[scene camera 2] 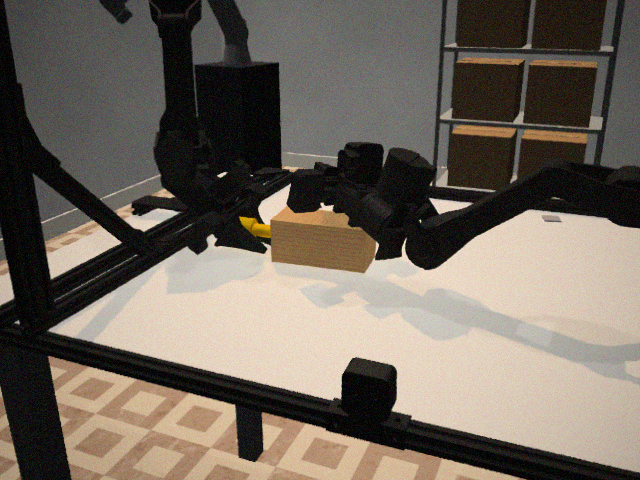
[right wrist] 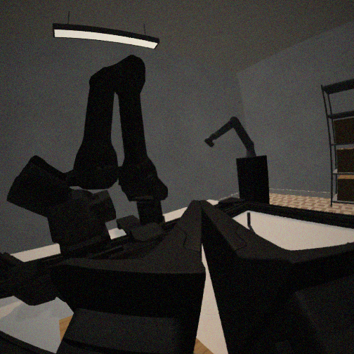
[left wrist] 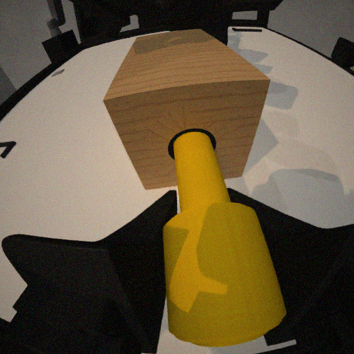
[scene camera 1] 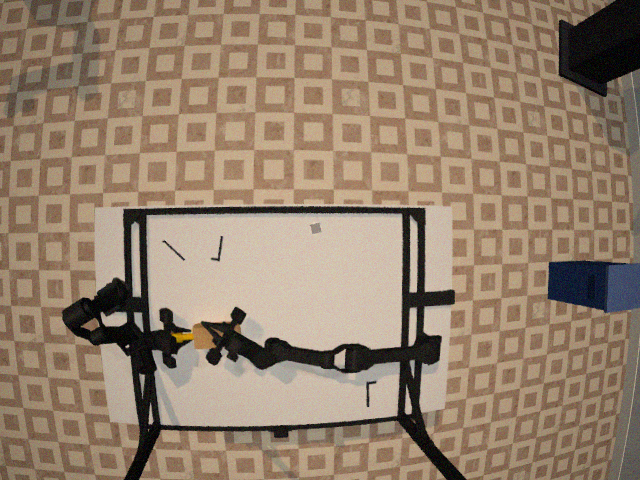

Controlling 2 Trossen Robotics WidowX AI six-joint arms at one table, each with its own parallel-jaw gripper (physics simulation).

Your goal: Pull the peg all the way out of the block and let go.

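Frame: origin at the left arm's base, x ahead, y left, z up, level; centimetres.
Seen in the pictures: left gripper, fingertip midpoint: (scene camera 2: 270,247) (scene camera 1: 191,335); right gripper, fingertip midpoint: (scene camera 2: 316,164) (scene camera 1: 201,322); left arm's base, link origin: (scene camera 1: 118,290); right arm's base, link origin: (scene camera 1: 423,343).
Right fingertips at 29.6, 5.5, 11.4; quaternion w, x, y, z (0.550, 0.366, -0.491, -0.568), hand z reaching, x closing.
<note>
Offsets run from my right fingertips to a thing's top centre, as dx, dy, dz. "pt": to the spot under its first point.
The wooden block {+6.0, -3.9, -6.5} (scene camera 1: 204,335) (scene camera 2: 320,242) (left wrist: 185,110) is a long box with a dark-rimmed round hole in the end facing the left gripper. The yellow peg {-1.8, -8.3, -7.8} (scene camera 1: 183,337) (scene camera 2: 255,228) (left wrist: 225,270) has its narrow shaft in that hole and its thick head outside. My left gripper (scene camera 1: 186,337) (left wrist: 199,195) is shut on the peg. My right gripper (scene camera 1: 203,323) (right wrist: 197,206) is shut and empty, its fingers angled over the block's top near the far end. In scene camera 2 its fingertips are hidden. I cannot tell whether the block touches the table.
A black frame rail (scene camera 1: 273,210) (scene camera 2: 180,378) runs around the white table. A small grey square {pt +20.6, +39.5, -13.0} (scene camera 1: 315,228) (scene camera 2: 551,218) lies near the back. Thin black marks {pt -3.9, +21.0, -12.8} (scene camera 1: 220,249) {pt +60.8, -4.0, -12.5} (scene camera 1: 368,393) lie on the table. A black camera box (scene camera 2: 368,387) sits on the front rail.
</note>
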